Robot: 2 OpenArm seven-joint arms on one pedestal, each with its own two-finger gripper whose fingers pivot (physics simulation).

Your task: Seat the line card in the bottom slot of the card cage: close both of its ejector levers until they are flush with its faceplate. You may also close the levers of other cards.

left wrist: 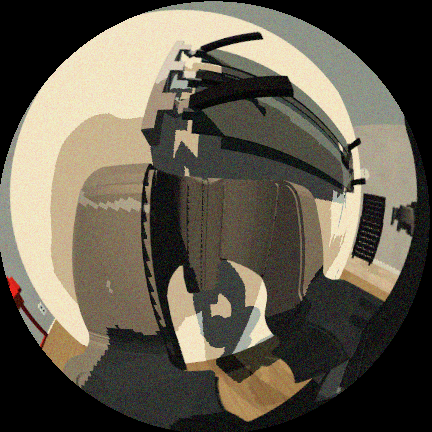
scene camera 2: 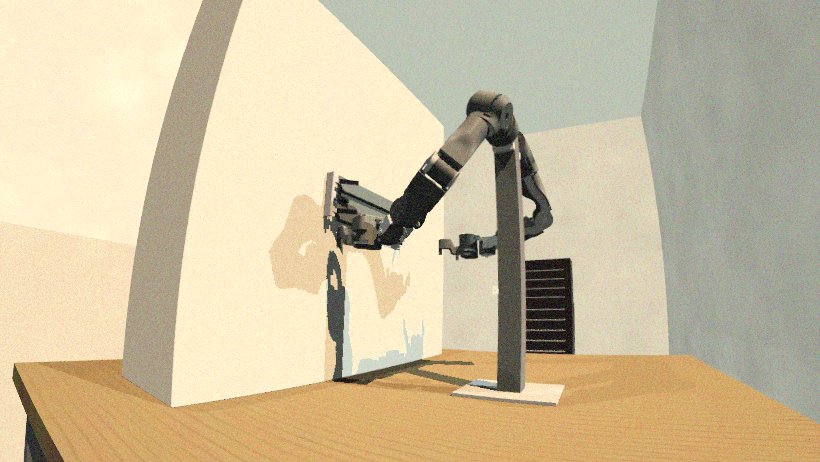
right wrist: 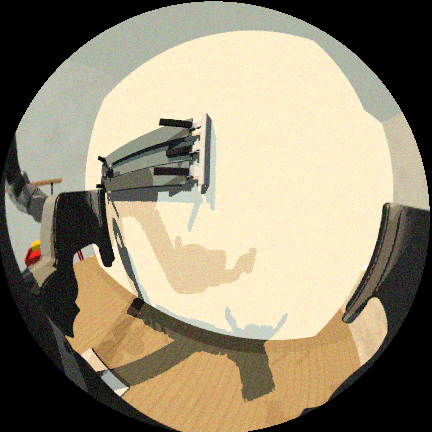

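Observation:
The card cage (scene camera 2: 367,198) (left wrist: 270,120) (right wrist: 206,150) is fixed to the pale wall panel, with grey cards between its ends. Black ejector levers stick out at its near end in the left wrist view: an upper one (left wrist: 232,42) and a thicker lower one (left wrist: 245,90). Two small levers (left wrist: 355,145) (left wrist: 357,181) stick out at the far end. I cannot tell surely which levers belong to the bottom card. My left gripper (scene camera 2: 347,234) (left wrist: 204,235) is shut and empty, close below the cage's near end; contact cannot be told. My right gripper (scene camera 2: 447,247) (right wrist: 227,250) is open and empty, away from the cage.
The wall panel (scene camera 2: 258,143) (right wrist: 300,150) rises from the wooden table (scene camera 2: 344,424) (right wrist: 200,400). The pedestal (scene camera 2: 509,275) stands in front of it. A black slatted unit (scene camera 2: 549,304) (left wrist: 370,227) is at the back wall. A red object (left wrist: 12,287) (right wrist: 34,255) is at the far side.

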